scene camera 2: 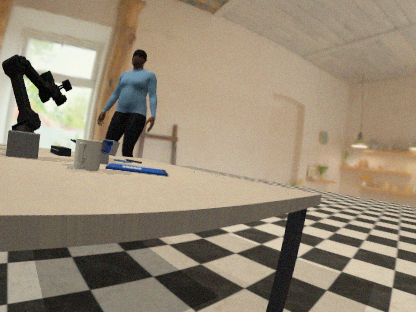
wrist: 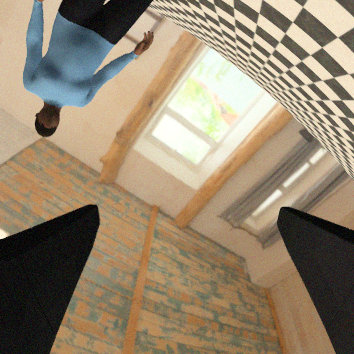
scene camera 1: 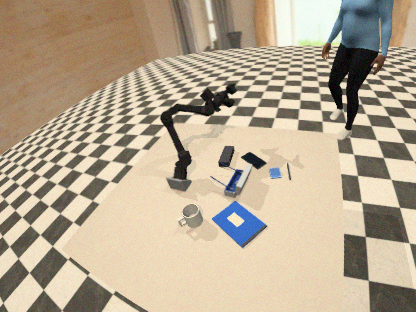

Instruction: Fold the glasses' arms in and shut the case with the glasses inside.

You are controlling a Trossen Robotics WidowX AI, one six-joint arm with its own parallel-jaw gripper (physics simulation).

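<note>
The open glasses case is pale grey with a blue inside and stands on the table with its lid raised. Blue glasses lie in it, with two arms unfolded and sticking out over the side toward the robot's base. In scene camera 2 the mug partly hides the case. My gripper is open and empty, high above the table and well away from the case, pointing outward toward the room. Neither case nor glasses show in the wrist view.
On the table are a black box and dark phone behind the case, a blue square and pen to its right, and a grey mug and blue book in front.
</note>
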